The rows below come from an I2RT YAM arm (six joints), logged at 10 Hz.
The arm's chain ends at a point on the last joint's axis. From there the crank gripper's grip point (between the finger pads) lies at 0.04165 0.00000 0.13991 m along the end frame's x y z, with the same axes.
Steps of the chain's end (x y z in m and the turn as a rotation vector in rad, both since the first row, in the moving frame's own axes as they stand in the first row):
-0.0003 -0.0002 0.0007 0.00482 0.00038 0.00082
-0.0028 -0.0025 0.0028 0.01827 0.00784 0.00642
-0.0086 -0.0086 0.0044 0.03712 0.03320 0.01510
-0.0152 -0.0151 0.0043 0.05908 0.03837 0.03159
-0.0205 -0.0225 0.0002 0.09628 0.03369 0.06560
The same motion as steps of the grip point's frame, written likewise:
-0.0002 -0.0008 0.0007 0.00482 0.00038 0.00082
-0.0017 -0.0048 0.0024 0.01827 0.00784 0.00642
-0.0039 -0.0131 0.0029 0.03712 0.03320 0.01510
-0.0098 -0.0219 0.0024 0.05908 0.03837 0.03159
-0.0155 -0.0330 -0.0018 0.09628 0.03369 0.06560

